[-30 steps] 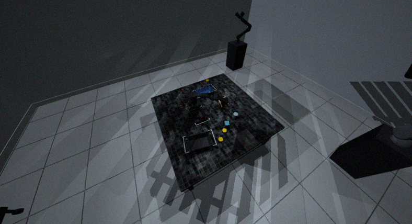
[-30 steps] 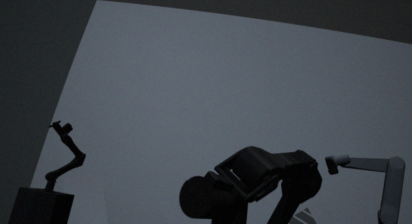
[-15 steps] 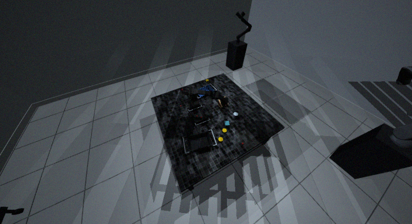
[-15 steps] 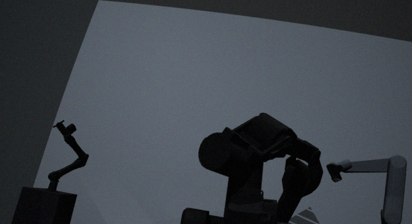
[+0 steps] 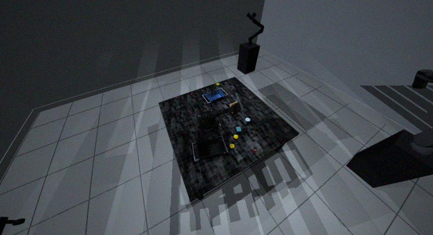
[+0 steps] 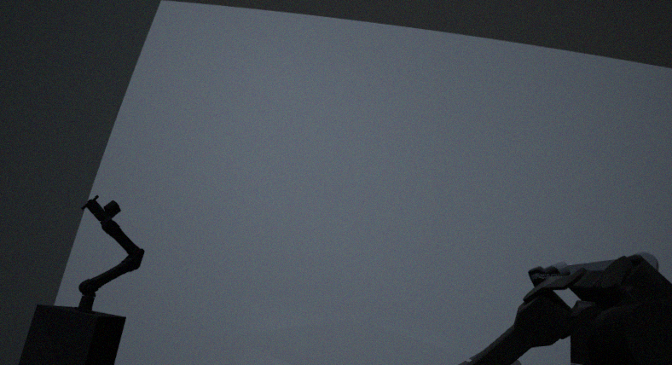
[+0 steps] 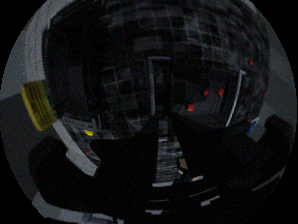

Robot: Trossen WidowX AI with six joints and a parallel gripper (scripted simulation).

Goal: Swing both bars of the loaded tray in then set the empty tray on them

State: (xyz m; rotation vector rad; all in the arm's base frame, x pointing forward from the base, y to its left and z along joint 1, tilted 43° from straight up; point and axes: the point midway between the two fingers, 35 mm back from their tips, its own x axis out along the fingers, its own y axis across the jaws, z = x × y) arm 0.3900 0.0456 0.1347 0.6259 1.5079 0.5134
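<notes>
Right now the blue tray is 300 mm behind my gripper tip, 460 mm to the right of it and 60 mm below it. Also, from my gripper tip: teal block (240 mm behind, 160 mm to the left, 80 mm below); pale disc (400 mm behind, 120 mm to the left, 70 mm below).
</notes>
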